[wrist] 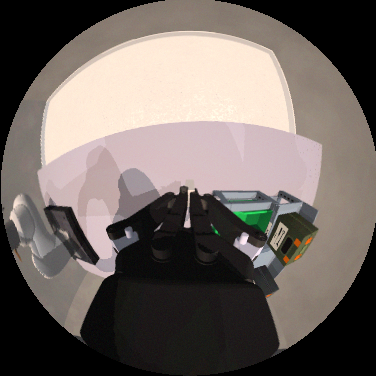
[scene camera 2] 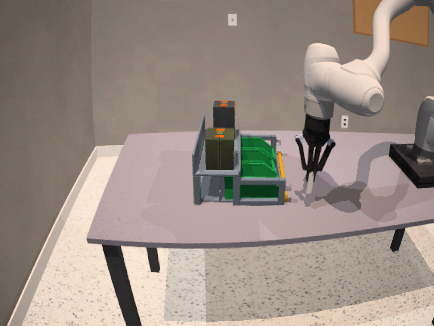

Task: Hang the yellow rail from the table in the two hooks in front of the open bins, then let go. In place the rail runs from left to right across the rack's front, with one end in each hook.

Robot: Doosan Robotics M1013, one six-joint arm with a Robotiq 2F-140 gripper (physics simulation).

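Frame: origin at the arm's base, x ahead, y left, z up, level; millimetres.
Where they show: gripper, between the fingertips: [wrist: 189, 185] [scene camera 2: 308, 191]; arm's base, origin of its link: [wrist: 66, 240] [scene camera 2: 426, 156].
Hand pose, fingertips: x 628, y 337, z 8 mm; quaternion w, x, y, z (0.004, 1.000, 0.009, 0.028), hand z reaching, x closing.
Things, the pixels of their top centre, and the offset from my fingertips. "spot": a spot on its surface instead.
- yellow rail, centre of its top: [scene camera 2: 282, 172] dx +66, dy -240, dz -55 mm
- far hook, a spot on its surface: [scene camera 2: 278, 142] spot: dx +75, dy -398, dz -6 mm
- grey rack, a spot on its surface: [scene camera 2: 259, 201] [wrist: 239, 192] spot: dx +145, dy -28, dz -51 mm
- olive case, centre of its top: [scene camera 2: 220, 132] [wrist: 302, 249] dx +267, dy -98, dz +134 mm
- dark case, centre of its top: [scene camera 2: 224, 103] [wrist: 265, 297] dx +273, dy -329, dz +159 mm
The yellow rail [scene camera 2: 281, 165] shows in the scene view along the rack's front. It appears low, at table level, below the two hooks; part of it is hidden behind the near corner post. The far hook [scene camera 2: 278, 142] and near hook [scene camera 2: 288, 188] stick out from the rack's front. The rail cannot be made out in the wrist view. My gripper [scene camera 2: 309, 191] [wrist: 189, 185] is shut and empty, pointing down with its pale fingertips low over the table, a short way in front of the rack and apart from the rail.
The grey rack [scene camera 2: 259, 201] [wrist: 240, 193] holds open green bins [scene camera 2: 259, 170] [wrist: 252, 218]. An olive case [scene camera 2: 220, 150] [wrist: 294, 239] and a dark case [scene camera 2: 224, 115] [wrist: 266, 281] stand on its rear part. The robot's black base plate [scene camera 2: 412, 166] [wrist: 72, 234] is on the table's other side.
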